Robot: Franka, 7 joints.
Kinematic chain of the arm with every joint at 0, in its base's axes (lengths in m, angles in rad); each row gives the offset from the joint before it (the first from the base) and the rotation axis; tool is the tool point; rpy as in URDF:
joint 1: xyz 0 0 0.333 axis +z
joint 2: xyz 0 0 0 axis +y
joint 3: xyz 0 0 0.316 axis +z
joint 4: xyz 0.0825 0 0 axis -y
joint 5: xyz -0.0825 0 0.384 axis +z
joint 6: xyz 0 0 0 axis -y
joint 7: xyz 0.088 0 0 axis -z
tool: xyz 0 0 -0.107 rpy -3.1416 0 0
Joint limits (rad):
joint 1: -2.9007..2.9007
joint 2: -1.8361..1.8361
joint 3: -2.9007..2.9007
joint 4: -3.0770..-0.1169
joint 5: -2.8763..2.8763
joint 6: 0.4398..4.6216
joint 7: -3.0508..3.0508
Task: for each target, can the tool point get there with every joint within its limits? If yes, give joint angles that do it. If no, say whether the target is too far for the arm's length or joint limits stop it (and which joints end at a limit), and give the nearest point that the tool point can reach.
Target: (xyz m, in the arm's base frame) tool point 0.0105 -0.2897 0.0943
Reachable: yes | joints -1.9450 0.7234 0.0277 -2.4297 -2.2220 3.7385 -2.3357
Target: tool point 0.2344 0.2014 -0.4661
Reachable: no: joint limits stop it (at a limit: joint 2) | nearest point 0.2312 0.1986 -0.3603 | short by 0.106 m
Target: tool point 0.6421 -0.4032 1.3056
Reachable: no: too far | nearest point 0.4467 -0.2805 1.0096 | short by 0.375 m
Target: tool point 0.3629 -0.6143 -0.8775
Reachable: no: too far | nearest point 0.2467 -0.4176 -0.3210 | short by 0.602 m
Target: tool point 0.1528 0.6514 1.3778
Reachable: no: too far | nearest point 0.1057 0.4504 1.0555 | short by 0.383 m
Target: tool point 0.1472 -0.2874 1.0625
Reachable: yes | joints 1.8752 -0.6986 -0.5682 -0.7156 -0.6117 3.7067 1.8268
